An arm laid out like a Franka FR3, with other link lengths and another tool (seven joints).
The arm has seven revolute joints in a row. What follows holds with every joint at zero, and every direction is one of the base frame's. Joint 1 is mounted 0.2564 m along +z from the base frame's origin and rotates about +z. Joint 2 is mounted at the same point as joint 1 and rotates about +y. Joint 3 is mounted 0.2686 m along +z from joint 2 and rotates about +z. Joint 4 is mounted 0.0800 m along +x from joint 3 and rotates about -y. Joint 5 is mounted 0.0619 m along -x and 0.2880 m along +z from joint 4 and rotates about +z. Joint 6 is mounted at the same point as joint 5 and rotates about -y. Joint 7 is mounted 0.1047 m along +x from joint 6 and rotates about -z. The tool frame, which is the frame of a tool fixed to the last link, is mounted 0.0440 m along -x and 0.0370 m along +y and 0.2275 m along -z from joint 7; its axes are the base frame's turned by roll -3.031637, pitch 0.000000 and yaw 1.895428 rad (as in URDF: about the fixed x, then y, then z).
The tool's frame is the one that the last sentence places.
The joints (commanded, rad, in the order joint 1, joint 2, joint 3, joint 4, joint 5, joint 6, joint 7), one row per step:
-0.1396, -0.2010, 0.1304, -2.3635, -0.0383, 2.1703, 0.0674
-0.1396, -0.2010, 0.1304, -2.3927, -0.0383, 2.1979, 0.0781
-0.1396, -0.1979, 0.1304, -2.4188, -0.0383, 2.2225, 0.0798
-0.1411, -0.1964, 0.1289, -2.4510, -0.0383, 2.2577, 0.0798
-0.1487, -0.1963, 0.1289, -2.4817, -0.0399, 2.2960, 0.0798
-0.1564, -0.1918, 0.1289, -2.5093, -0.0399, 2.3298, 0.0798
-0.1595, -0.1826, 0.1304, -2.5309, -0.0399, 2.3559, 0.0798
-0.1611, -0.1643, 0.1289, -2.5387, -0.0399, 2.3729, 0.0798
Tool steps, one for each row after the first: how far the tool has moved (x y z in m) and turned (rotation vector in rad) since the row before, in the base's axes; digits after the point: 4 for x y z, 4 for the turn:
-0.0033, 0.0005, -0.0080, 0.0007, 0.0010, -0.0099
-0.0037, 0.0001, -0.0082, 0.0010, 0.0045, -0.0010
-0.0036, -0.0009, -0.0088, 0.0013, -0.0015, -0.0018
-0.0024, -0.0027, -0.0075, -0.0004, -0.0074, -0.0052
-0.0029, -0.0024, -0.0082, 0.0014, -0.0017, -0.0065
-0.0033, -0.0003, -0.0082, 0.0018, 0.0046, -0.0008
-0.0011, -0.0006, -0.0074, 0.0034, 0.0088, -0.0024

